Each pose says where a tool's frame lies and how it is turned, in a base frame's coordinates. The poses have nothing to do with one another.
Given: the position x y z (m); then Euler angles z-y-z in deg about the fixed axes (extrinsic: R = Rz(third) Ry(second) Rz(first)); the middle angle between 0 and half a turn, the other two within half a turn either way.
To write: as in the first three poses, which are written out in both.
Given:
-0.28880 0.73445 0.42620 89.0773 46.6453 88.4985
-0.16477 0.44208 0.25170 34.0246 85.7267 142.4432
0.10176 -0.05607 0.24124 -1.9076 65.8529 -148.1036
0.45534 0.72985 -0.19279 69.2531 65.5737 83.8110
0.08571 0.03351 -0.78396 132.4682 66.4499 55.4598
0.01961 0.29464 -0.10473 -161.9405 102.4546 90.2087
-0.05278 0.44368 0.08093 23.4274 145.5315 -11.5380
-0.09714 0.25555 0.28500 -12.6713 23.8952 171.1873
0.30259 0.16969 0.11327 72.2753 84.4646 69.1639
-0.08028 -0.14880 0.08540 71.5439 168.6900 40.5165
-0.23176 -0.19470 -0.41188 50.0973 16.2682 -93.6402
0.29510 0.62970 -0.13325 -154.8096 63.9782 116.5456
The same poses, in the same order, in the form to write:
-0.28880 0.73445 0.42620 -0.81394 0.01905 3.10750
-0.16477 0.44208 0.25170 -1.44882 -0.91170 2.26125
0.10176 -0.05607 0.24124 0.86720 -0.88626 -2.18559
0.45534 0.72985 -0.19279 -1.14227 0.09832 2.73468
0.08571 0.03351 -0.78396 -1.08412 0.54657 -2.66876
0.01961 0.29464 -0.10473 -1.78817 -0.00356 -1.25638
-0.05278 0.44368 0.08093 3.00514 0.58778 -2.48997
-0.09714 0.25555 0.28500 -0.06777 -0.41183 2.75247
0.30259 0.16969 0.11327 -1.46747 0.36188 2.79554
-0.08028 -0.14880 0.08540 -3.01238 0.14965 -2.60976
-0.23176 -0.19470 -0.41188 0.28339 -0.01779 -0.75743
0.29510 0.62970 -0.13325 -1.07123 -0.41327 -0.91538

